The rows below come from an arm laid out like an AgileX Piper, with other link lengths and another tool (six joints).
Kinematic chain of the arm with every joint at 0, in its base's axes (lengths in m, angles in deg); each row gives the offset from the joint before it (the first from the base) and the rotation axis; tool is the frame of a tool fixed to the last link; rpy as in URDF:
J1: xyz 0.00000 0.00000 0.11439 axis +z
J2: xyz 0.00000 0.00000 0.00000 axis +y
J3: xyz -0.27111 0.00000 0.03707 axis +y
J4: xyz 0.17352 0.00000 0.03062 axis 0.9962 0 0.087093
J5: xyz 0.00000 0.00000 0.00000 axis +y
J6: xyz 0.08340 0.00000 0.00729 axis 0.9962 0 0.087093
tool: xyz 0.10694 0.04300 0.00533 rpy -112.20 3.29 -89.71
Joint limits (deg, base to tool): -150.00..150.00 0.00..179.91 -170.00..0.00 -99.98..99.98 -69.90..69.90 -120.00..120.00
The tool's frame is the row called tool.
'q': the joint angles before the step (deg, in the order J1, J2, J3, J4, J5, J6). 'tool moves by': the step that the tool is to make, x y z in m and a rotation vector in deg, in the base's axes. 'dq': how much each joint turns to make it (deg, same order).
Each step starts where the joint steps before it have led.
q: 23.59 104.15 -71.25 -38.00 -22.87 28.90
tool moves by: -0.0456 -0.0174 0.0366 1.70 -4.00 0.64
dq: 0.11 -11.66 8.79 0.96 -1.45 -1.35
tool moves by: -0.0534 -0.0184 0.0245 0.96 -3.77 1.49
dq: 0.13 -12.30 8.96 -2.16 -1.01 1.13
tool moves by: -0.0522 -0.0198 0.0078 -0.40 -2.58 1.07
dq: 0.04 -12.20 8.25 -4.98 0.98 3.64
